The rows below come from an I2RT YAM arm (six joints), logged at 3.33 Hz.
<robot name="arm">
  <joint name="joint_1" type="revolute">
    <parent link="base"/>
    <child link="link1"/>
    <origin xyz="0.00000 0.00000 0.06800"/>
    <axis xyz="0 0 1"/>
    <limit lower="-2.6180" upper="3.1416"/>
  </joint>
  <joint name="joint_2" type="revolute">
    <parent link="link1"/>
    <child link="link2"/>
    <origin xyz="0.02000 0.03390 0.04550" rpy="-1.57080 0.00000 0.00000"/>
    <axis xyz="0 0 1"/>
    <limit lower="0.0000" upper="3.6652"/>
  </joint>
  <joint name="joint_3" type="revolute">
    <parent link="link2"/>
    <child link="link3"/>
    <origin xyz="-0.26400 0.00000 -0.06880" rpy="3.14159 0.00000 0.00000"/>
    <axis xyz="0 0 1"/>
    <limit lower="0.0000" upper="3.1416"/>
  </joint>
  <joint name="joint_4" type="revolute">
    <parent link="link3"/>
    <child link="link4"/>
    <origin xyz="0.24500 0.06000 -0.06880"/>
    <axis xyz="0 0 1"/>
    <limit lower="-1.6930" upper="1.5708"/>
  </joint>
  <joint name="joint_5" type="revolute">
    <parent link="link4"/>
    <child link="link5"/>
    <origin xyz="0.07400 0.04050 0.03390" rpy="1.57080 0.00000 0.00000"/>
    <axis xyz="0 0 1"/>
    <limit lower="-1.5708" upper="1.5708"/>
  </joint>
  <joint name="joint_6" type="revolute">
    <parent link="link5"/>
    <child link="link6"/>
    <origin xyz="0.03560 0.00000 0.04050" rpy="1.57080 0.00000 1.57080"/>
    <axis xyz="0 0 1"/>
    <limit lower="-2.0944" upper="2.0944"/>
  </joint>
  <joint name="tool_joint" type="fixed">
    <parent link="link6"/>
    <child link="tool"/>
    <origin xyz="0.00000 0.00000 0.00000" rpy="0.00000 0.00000 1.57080"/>
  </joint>
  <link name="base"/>
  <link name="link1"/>
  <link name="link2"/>
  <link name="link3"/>
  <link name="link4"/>
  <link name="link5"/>
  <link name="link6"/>
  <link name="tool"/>
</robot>
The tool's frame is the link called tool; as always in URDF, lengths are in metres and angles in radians.
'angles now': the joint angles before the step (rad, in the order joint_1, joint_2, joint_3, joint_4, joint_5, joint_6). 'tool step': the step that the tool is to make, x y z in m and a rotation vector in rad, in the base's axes. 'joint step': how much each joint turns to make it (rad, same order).
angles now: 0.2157, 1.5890, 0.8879, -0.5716, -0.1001, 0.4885
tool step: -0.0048, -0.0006, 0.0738, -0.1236, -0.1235, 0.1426
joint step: 0.0139, -0.1397, 0.1643, -0.2195, 0.0965, -0.1708
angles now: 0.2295, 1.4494, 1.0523, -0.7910, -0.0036, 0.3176
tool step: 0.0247, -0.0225, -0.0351, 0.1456, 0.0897, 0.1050
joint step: -0.1190, 0.1404, -0.0015, 0.0591, -0.2251, -0.1584
